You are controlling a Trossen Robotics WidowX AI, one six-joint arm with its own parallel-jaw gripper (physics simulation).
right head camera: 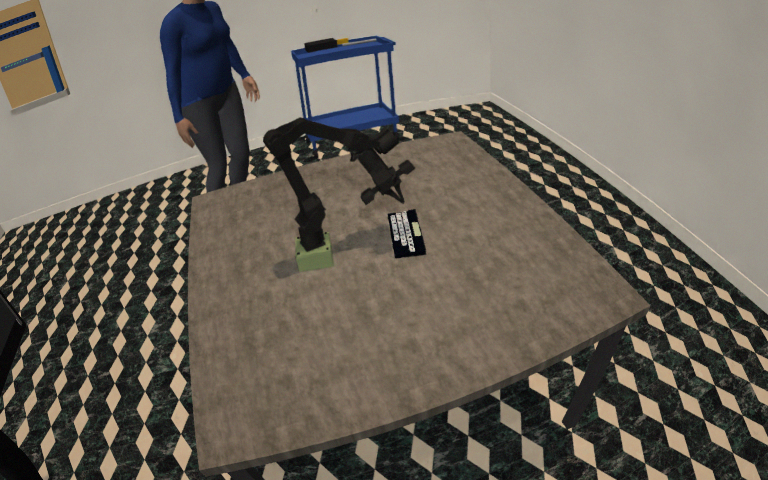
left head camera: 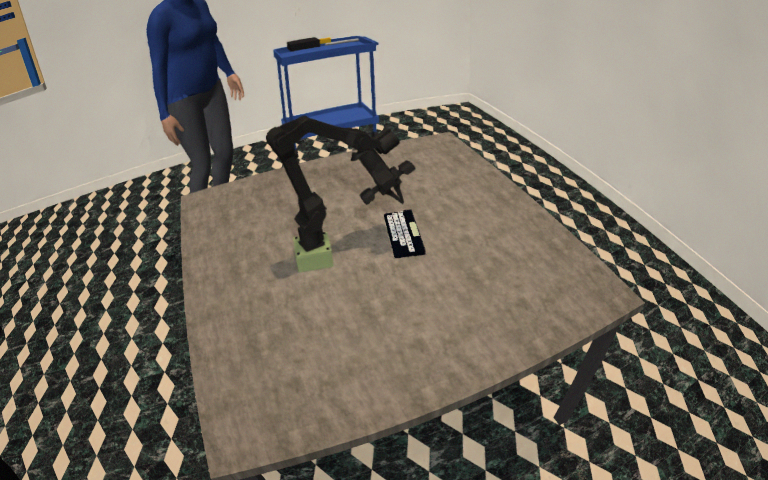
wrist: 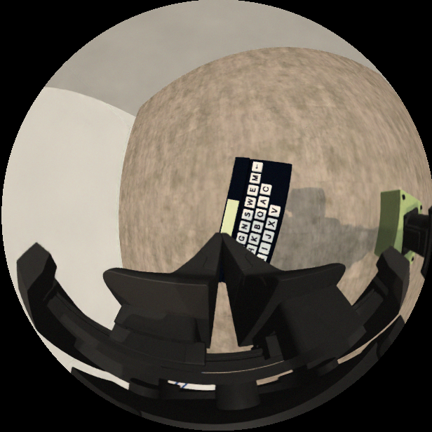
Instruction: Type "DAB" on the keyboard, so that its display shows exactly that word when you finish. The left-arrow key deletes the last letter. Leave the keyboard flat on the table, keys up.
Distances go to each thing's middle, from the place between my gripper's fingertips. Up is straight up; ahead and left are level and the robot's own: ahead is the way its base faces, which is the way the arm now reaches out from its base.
Right now the dark keyboard (right head camera: 407, 221) is 11 cm below my hand.
